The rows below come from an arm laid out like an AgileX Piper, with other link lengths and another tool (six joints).
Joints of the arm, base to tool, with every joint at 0 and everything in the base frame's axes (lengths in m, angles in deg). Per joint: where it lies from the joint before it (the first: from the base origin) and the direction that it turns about. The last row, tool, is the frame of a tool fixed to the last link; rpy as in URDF.
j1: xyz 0 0 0.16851 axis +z
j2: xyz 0 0 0 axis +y
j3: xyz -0.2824 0 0.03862 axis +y
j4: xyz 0.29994 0 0.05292 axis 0.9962 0 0.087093
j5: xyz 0 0 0 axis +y
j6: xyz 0.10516 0 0.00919 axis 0.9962 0 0.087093
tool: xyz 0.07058 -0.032 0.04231 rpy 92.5 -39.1 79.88
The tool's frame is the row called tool.
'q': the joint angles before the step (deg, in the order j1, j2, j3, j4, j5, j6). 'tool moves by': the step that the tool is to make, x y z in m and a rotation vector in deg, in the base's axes. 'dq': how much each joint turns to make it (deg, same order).
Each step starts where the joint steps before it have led.
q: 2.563, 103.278, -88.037, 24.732, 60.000, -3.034
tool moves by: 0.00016, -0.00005, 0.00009, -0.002, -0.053, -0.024
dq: -0.001, 0.000, -0.001, 0.000, -0.057, 0.000
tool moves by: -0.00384, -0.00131, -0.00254, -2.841, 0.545, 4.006
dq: 0.000, 0.000, -0.001, -1.883, 2.004, -3.292
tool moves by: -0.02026, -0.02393, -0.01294, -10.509, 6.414, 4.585
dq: 0.001, -0.001, 0.004, -10.653, 7.357, -0.547
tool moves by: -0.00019, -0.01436, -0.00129, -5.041, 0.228, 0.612
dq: 0.000, 0.123, -0.002, -5.185, 0.278, 0.372
